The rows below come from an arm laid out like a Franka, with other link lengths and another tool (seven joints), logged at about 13 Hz.
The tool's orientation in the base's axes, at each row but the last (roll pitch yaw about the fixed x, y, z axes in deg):
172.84, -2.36, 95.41
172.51, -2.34, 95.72
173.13, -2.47, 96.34
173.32, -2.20, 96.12
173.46, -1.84, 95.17
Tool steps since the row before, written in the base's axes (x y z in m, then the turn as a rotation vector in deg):
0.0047, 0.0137, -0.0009, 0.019, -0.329, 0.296
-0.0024, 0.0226, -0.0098, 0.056, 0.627, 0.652
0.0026, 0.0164, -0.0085, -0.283, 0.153, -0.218
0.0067, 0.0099, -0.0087, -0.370, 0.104, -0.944
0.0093, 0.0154, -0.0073, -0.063, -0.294, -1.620
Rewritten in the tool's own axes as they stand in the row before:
0.0131, 0.0057, 0.0022, -0.317, 0.027, -0.308
0.0223, -0.0015, 0.0106, 0.644, 0.199, -0.605
0.0156, 0.0033, 0.0096, 0.174, -0.289, 0.192
0.0088, 0.0066, 0.0099, 0.107, -0.465, 0.901
0.0143, 0.0097, 0.0089, -0.339, -0.272, 1.589

